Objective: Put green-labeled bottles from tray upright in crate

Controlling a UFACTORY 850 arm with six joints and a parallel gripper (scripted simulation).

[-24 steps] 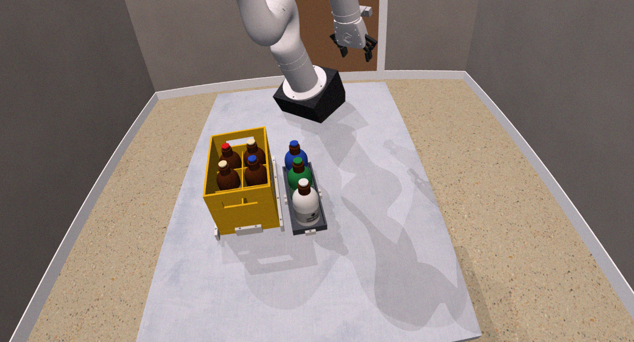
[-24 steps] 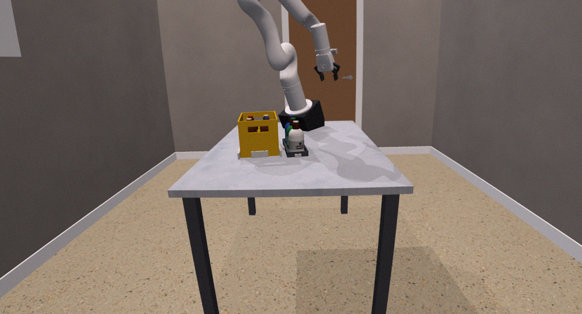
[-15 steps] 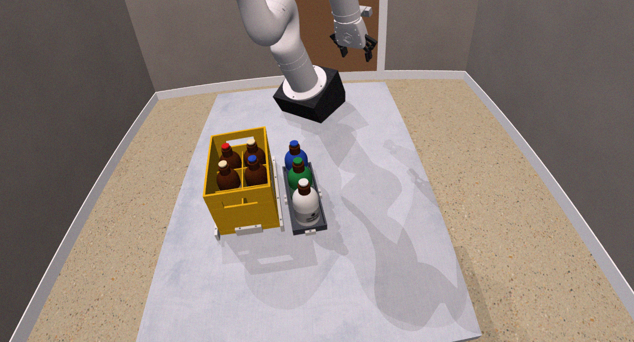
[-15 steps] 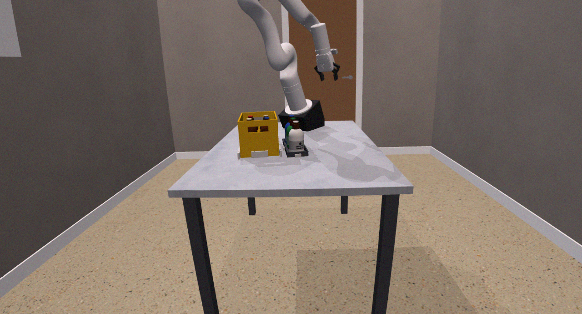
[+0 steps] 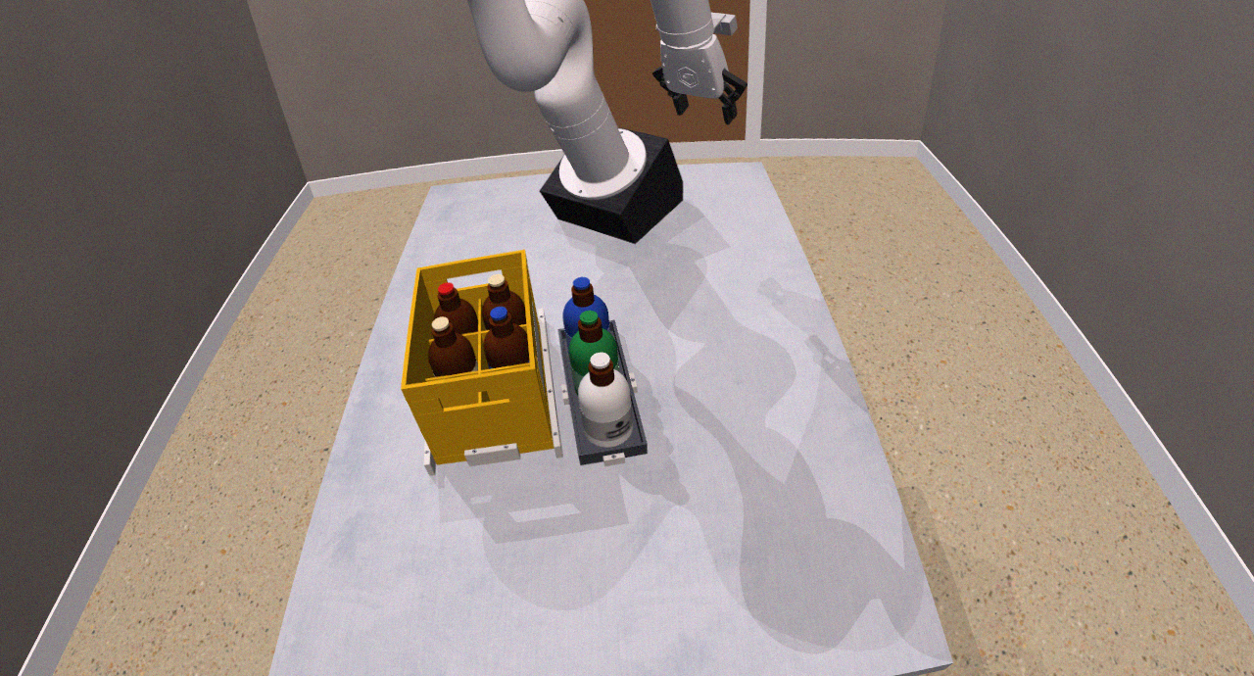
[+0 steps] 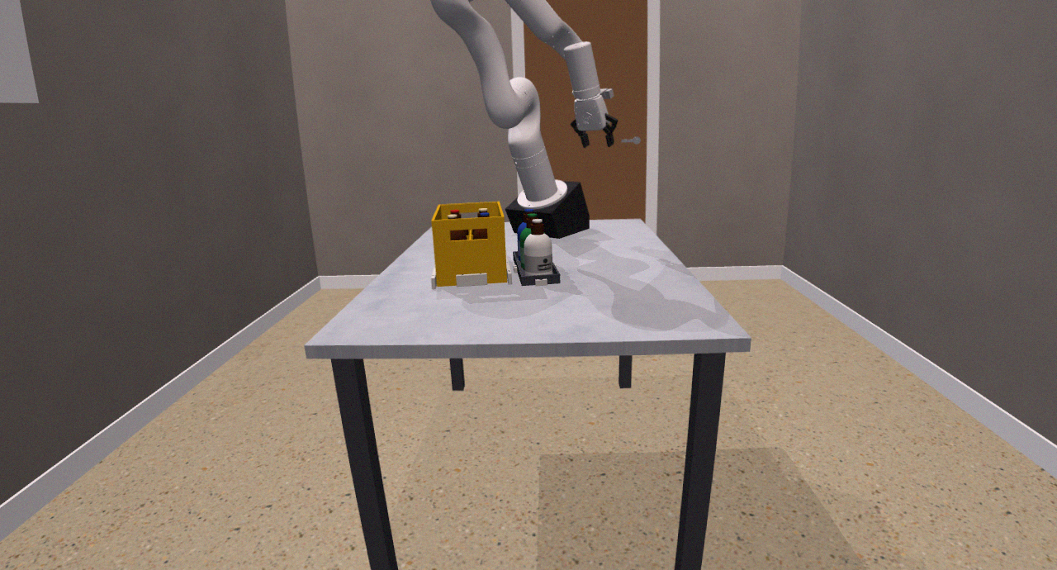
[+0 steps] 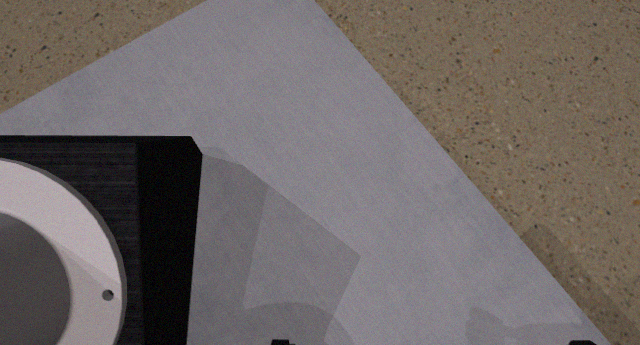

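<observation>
Now: hand 27 cm to the left of the green-labeled bottle, 26 cm short of it and 25 cm above it. The rest, counted from my hand: dark tray: 32 cm below, 27 cm ahead, 26 cm to the right; white-labeled bottle: 35 cm ahead, 27 cm to the right, 25 cm below; blue-labeled bottle: 26 cm to the right, 25 cm below, 18 cm ahead.
</observation>
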